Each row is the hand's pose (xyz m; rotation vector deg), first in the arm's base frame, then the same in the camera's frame.
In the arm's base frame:
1: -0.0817 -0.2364 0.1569 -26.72 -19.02 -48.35
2: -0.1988 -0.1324 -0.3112 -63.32 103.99 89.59
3: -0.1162 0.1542 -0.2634 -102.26 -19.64 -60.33
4: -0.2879 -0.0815 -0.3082 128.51 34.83 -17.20
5: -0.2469 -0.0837 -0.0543 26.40 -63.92 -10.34
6: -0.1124 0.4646 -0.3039 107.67 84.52 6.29
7: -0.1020 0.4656 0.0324 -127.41 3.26 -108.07
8: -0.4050 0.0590 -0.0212 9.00 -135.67 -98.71
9: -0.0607 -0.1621 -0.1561 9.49 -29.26 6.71
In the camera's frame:
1: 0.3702 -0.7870 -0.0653 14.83 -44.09 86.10
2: 0.4209 -0.8590 -0.5510 117.96 26.56 -56.87
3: 0.1743 -1.0335 -0.5462 -9.74 -105.45 34.30
4: 0.4580 -0.9540 -0.5625 12.79 135.52 63.00
5: 0.4140 -0.9703 -0.3097 87.14 -6.91 115.01
6: -0.0212 -1.2602 -0.6376 -49.37 140.48 70.87
7: -0.0478 -1.3123 -0.3062 -27.76 -92.87 -23.15
8: 0.4455 -1.1835 -0.3115 113.71 -31.10 -13.16
9: 0.3240 -0.7766 -0.3842 41.04 -14.79 145.33

